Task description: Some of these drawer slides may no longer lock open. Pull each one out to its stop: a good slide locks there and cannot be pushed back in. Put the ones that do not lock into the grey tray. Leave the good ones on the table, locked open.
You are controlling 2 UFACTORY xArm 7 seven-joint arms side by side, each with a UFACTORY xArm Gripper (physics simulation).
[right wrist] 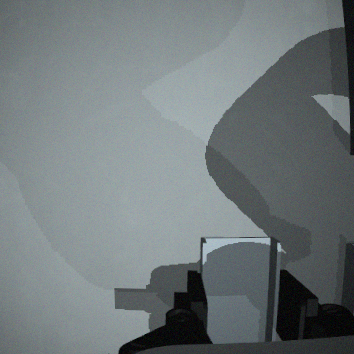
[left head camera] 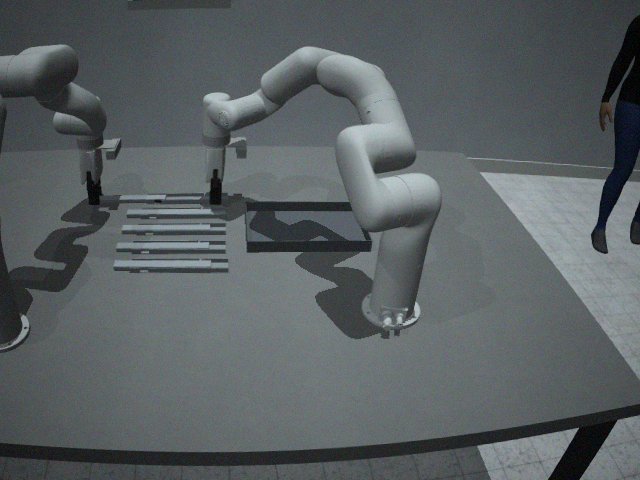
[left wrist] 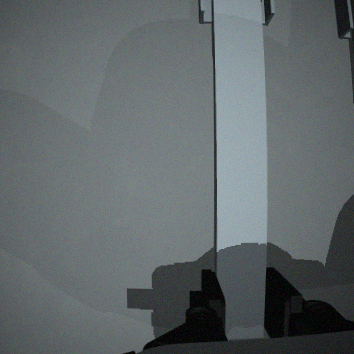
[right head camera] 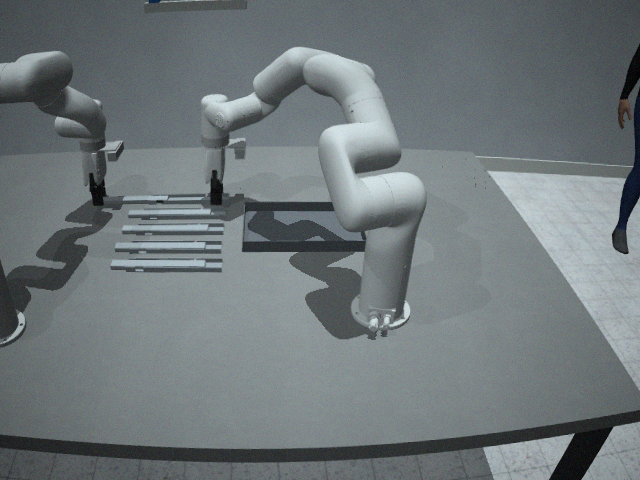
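Where they show: left gripper, fingertip midpoint: [left head camera: 95, 201] [left wrist: 236, 293] [right head camera: 99, 202]; right gripper, fingertip midpoint: [right wrist: 234, 295] [left head camera: 215, 200] [right head camera: 217, 200]; left arm's base at its link origin: [left head camera: 2, 332] [right head camera: 0, 329]; right arm's base at its link origin: [left head camera: 390, 310] [right head camera: 380, 311].
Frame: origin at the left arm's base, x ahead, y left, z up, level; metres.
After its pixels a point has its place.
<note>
The farthest slide [left head camera: 142, 198] {z 0.011, x 0.613, y -0.005 m} [right head camera: 145, 198] {z 0.012, x 0.618, y -0.004 m} [left wrist: 241, 150] {z 0.012, x 0.596, y 0.056 m} [right wrist: 235, 260] {z 0.002, x 0.711, y -0.213 m} lies along the table's back and is drawn out, longer than the others. My left gripper [left head camera: 93, 198] {z 0.000, x 0.565, y 0.129 m} [right head camera: 97, 198] {z 0.000, x 0.565, y 0.129 m} [left wrist: 236, 293] {z 0.000, x 0.565, y 0.129 m} is shut on its left end, a finger on each side of the pale rail. My right gripper [left head camera: 215, 198] {z 0.000, x 0.702, y -0.194 m} [right head camera: 216, 198] {z 0.000, x 0.702, y -0.194 m} [right wrist: 234, 295] {z 0.000, x 0.702, y -0.194 m} is shut on its wider right part. Whether it locks does not show. Several shorter, closed slides lie in a row nearer the camera, the second [left head camera: 168, 212] {z 0.011, x 0.570, y -0.113 m} and the nearest [left head camera: 160, 265] {z 0.012, x 0.343, y -0.212 m} [right head camera: 157, 264] {z 0.012, x 0.346, y -0.215 m} among them. The grey tray [left head camera: 310, 246] {z 0.015, x 0.546, y -0.509 m} [right head camera: 305, 246] {z 0.015, x 0.546, y -0.510 m} holds no slide.
The tray stands right of the slides, close to their right ends. The right arm's base [left head camera: 400, 268] {z 0.140, x 0.340, y -0.737 m} [right head camera: 385, 268] {z 0.141, x 0.340, y -0.736 m} stands in front of the tray's right side, and its arm arches over the tray. A person [left head camera: 622, 129] stands beyond the table at the right.
</note>
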